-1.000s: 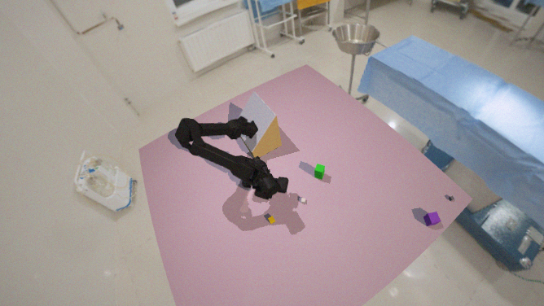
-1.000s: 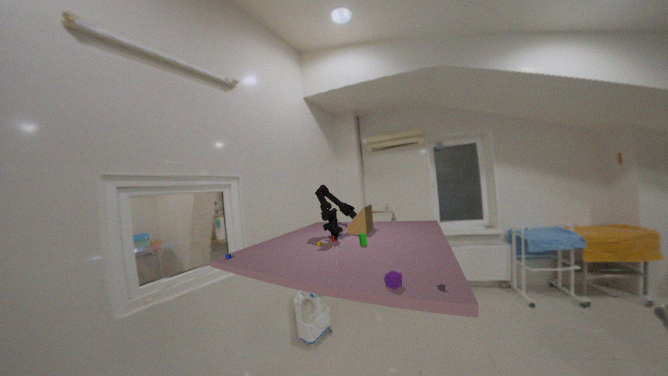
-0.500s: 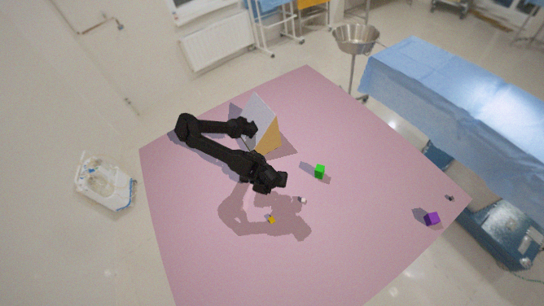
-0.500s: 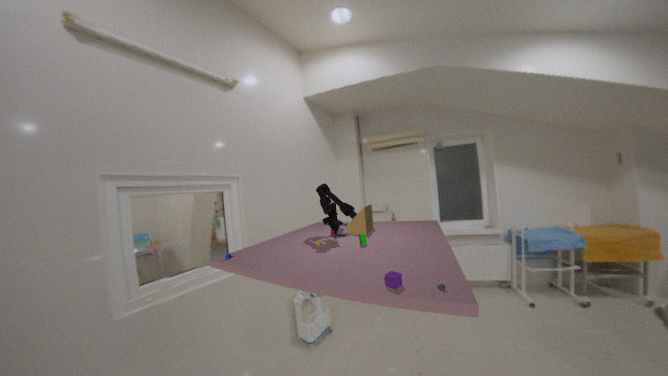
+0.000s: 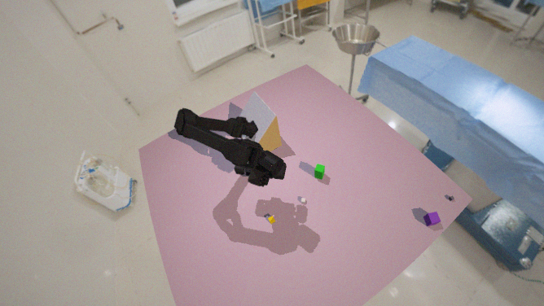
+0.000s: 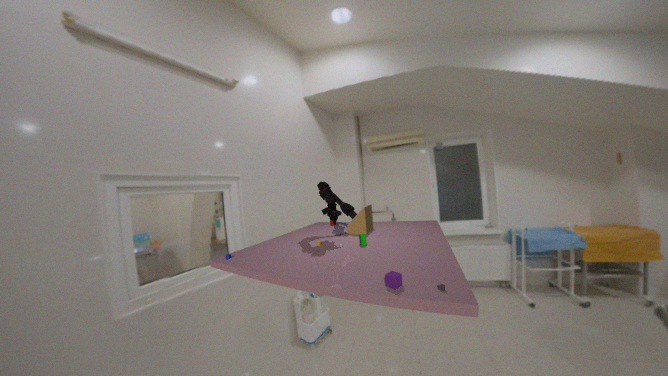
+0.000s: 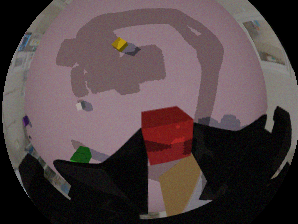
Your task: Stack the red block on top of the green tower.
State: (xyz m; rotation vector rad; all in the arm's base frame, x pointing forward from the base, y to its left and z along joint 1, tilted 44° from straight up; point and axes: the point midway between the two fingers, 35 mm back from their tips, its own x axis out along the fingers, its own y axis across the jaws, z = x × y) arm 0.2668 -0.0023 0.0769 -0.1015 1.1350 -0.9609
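Now: gripper tip 12 cm short of the small white piece, 11 cm to the right of it and 11 cm above it. Also, from my gripper tip: purple block: 47 cm ahead, 53 cm to the left, 10 cm below; then small yellow block: 13 cm ahead, 4 cm to the right, 11 cm below; then red block: 1 cm above.
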